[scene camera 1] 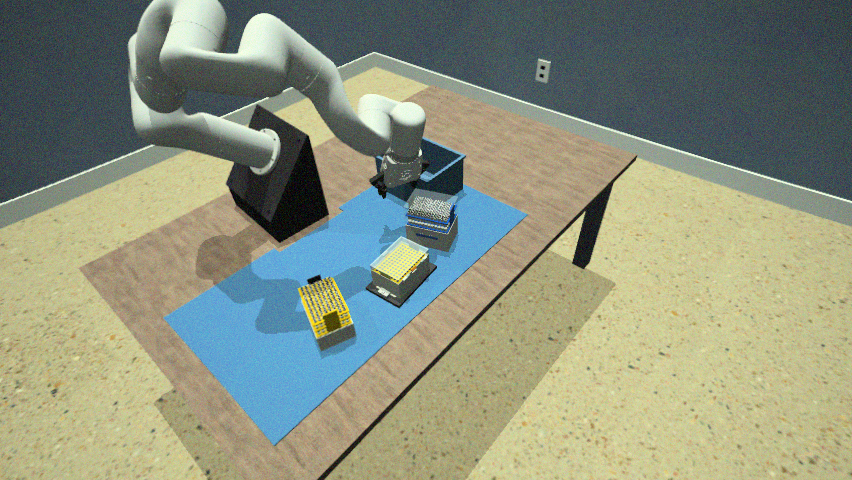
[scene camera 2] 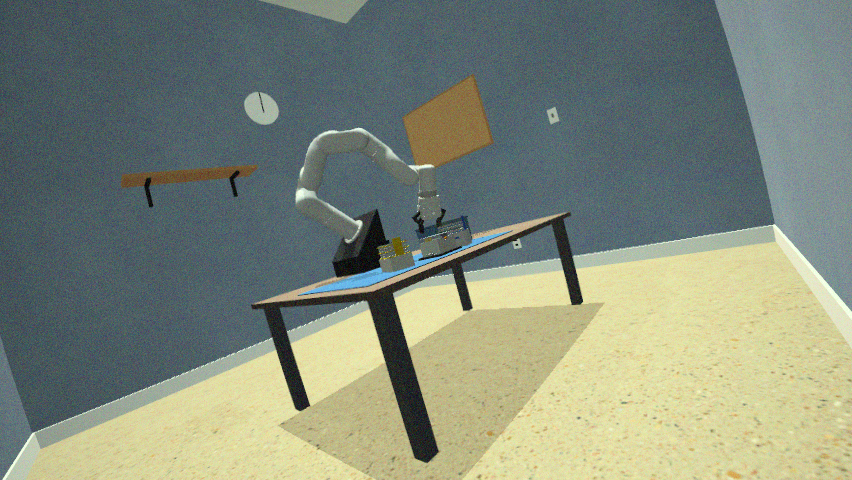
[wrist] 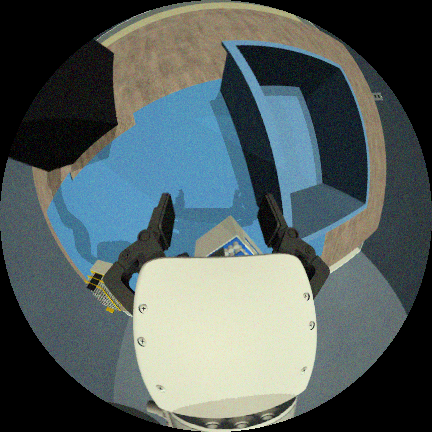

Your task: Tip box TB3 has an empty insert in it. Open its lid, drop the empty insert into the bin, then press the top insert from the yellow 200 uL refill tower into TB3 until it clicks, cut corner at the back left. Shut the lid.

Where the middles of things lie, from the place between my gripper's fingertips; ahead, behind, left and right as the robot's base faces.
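Labels:
My hand is 40 mm above the blue bin (scene camera 1: pixel 444 175), and it is also 60 mm past the bin and 130 mm to the right of it.

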